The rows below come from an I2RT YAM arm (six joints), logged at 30 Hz.
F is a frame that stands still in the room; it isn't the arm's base.
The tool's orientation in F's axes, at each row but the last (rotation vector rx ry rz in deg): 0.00, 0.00, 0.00; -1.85, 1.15, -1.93; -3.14, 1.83, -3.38; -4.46, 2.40, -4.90; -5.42, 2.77, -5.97; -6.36, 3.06, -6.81; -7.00, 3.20, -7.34; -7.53, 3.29, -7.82; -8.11, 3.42, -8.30; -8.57, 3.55, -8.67; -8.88, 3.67, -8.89; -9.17, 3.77, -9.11; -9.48, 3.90, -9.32
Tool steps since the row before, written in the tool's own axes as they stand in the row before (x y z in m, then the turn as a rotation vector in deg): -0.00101, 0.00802, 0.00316, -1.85, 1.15, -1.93; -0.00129, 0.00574, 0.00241, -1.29, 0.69, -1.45; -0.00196, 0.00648, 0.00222, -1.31, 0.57, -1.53; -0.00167, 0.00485, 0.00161, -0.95, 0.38, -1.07; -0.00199, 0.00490, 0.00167, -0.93, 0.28, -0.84; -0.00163, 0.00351, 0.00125, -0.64, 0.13, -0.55; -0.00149, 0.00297, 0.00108, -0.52, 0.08, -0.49; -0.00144, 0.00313, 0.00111, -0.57, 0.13, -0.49; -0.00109, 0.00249, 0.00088, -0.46, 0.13, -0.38; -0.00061, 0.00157, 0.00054, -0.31, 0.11, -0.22; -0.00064, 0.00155, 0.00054, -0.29, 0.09, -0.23; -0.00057, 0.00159, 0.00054, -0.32, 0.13, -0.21; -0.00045, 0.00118, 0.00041, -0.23, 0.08, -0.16
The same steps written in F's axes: -0.00101, 0.00802, 0.00316, -1.85, 1.15, -1.93; -0.00105, 0.00585, 0.00225, -1.30, 0.69, -1.45; -0.00151, 0.00670, 0.00191, -1.33, 0.56, -1.52; -0.00118, 0.00508, 0.00128, -0.96, 0.38, -1.06; -0.00139, 0.00522, 0.00127, -0.94, 0.30, -0.82; -0.00114, 0.00380, 0.00092, -0.65, 0.15, -0.53; -0.00104, 0.00325, 0.00077, -0.54, 0.09, -0.47; -0.00094, 0.00342, 0.00075, -0.58, 0.15, -0.48; -0.00067, 0.00272, 0.00056, -0.46, 0.14, -0.37; -0.00033, 0.00171, 0.00032, -0.31, 0.12, -0.22; -0.00036, 0.00169, 0.00032, -0.29, 0.10, -0.23; -0.00028, 0.00173, 0.00030, -0.31, 0.15, -0.21; -0.00023, 0.00129, 0.00023, -0.23, 0.09, -0.16
